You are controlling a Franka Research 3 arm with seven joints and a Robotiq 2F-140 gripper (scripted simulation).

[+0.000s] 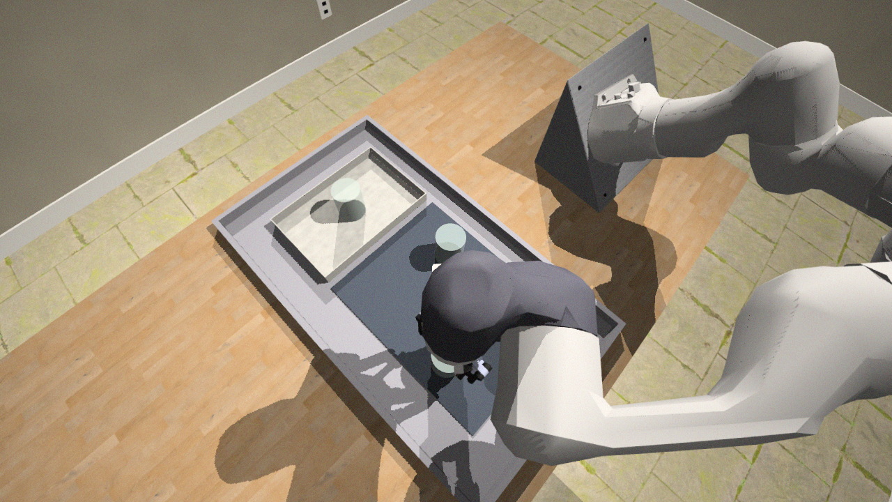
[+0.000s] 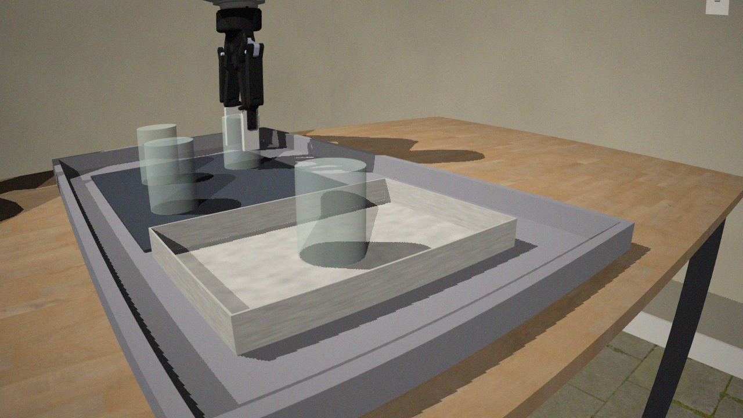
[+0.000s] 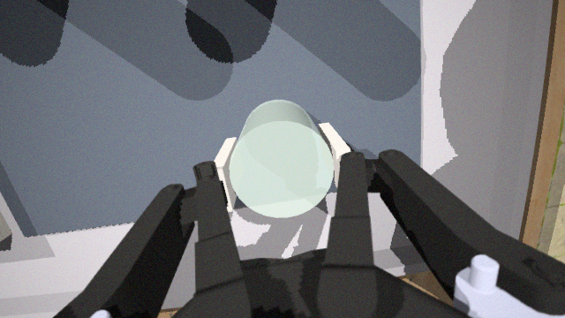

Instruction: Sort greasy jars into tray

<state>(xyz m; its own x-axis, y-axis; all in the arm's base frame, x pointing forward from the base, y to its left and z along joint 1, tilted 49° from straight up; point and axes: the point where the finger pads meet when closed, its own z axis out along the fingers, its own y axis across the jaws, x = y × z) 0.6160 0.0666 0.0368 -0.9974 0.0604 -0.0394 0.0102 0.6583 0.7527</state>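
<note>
The tray is 400 mm to the right of my hand, 100 mm behind it and 60 mm below it. From my hand the other things lie so: dark drying mat (90 mm behind, 80 mm to the right, 60 mm below); steel table top (180 mm to the right, 80 mm behind, 70 mm below).
</note>
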